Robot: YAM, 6 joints.
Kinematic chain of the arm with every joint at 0, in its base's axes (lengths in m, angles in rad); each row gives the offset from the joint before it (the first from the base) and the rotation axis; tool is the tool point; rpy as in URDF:
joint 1: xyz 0 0 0.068 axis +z
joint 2: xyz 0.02 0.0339 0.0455 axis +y
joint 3: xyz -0.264 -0.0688 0 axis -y
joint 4: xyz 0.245 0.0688 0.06 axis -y
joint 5: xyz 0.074 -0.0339 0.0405 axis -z
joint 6: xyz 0.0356 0 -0.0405 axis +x
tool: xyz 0 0 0 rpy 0 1.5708 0
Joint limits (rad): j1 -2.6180..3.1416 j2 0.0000..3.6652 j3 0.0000..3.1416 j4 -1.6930..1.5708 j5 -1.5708..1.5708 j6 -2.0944..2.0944
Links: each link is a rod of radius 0.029 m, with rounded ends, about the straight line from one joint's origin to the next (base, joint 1, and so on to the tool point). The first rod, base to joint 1, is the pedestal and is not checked.
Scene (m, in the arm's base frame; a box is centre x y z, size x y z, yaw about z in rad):
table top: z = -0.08
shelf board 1: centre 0.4 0.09 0 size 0.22 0.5 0.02 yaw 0.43
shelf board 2: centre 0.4 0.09 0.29 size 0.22 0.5 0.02 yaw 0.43
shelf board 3: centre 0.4 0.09 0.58 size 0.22 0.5 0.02 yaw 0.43
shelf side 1: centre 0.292 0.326 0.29 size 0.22 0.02 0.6 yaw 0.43
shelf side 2: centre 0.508 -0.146 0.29 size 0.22 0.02 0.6 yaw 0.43
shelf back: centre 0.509 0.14 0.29 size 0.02 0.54 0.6 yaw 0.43
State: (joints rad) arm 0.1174 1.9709 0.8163 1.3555 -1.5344 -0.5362
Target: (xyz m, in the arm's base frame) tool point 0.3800 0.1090 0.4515
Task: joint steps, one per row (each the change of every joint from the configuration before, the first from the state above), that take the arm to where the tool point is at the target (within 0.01 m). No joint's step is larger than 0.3 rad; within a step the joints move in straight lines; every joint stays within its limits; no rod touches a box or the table.
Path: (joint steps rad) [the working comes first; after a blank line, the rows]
Joints at the target: 0.1918 1.8790 1.7001 1.2160 -1.3304 -0.5362
Straight joint move there: touches shelf board 2.

1: -0.0970 -0.2022 -0.2713 0.0603 -0.0182 0.0000
2: -0.0971 -0.2022 -0.2713 0.0602 -0.0182 0.0000
3: -0.0188 -0.1580 0.2323 -0.0095 0.0202 0.0000
4: -0.0188 -0.1580 0.2322 -0.0095 0.0202 0.0000
5: -0.0188 -0.1581 0.2323 -0.0094 0.0201 0.0000
6: 0.1083 0.2622 0.2432 -0.0772 0.0600 0.0000
7: 0.1083 0.2622 0.2432 -0.0772 0.0599 0.0000
8: 0.1083 0.2622 0.2432 -0.0772 0.0600 0.0000

